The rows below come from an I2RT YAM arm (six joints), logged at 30 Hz.
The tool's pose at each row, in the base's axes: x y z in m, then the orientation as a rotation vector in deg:
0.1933 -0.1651 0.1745 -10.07 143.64 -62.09
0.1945 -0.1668 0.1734 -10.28 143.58 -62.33
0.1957 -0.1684 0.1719 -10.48 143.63 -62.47
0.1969 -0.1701 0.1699 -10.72 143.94 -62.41
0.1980 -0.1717 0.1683 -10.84 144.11 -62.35
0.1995 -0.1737 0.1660 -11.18 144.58 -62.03
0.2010 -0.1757 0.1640 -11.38 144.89 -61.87
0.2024 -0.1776 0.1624 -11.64 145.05 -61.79
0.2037 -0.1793 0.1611 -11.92 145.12 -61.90
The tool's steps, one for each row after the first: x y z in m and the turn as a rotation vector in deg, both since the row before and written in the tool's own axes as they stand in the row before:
-0.0003 -0.0003 0.0023 0.14 -0.01 -0.19
-0.0002 0.0000 0.0025 0.04 0.05 -0.19
0.0000 0.0003 0.0029 -0.17 0.19 -0.22
-0.0001 0.0001 0.0025 -0.11 0.10 -0.11
-0.0001 0.0003 0.0034 -0.40 0.21 -0.26
-0.0002 0.0001 0.0032 -0.23 0.17 -0.17
-0.0003 -0.0001 0.0028 -0.14 0.05 -0.19
-0.0004 -0.0002 0.0025 0.01 0.04 -0.23

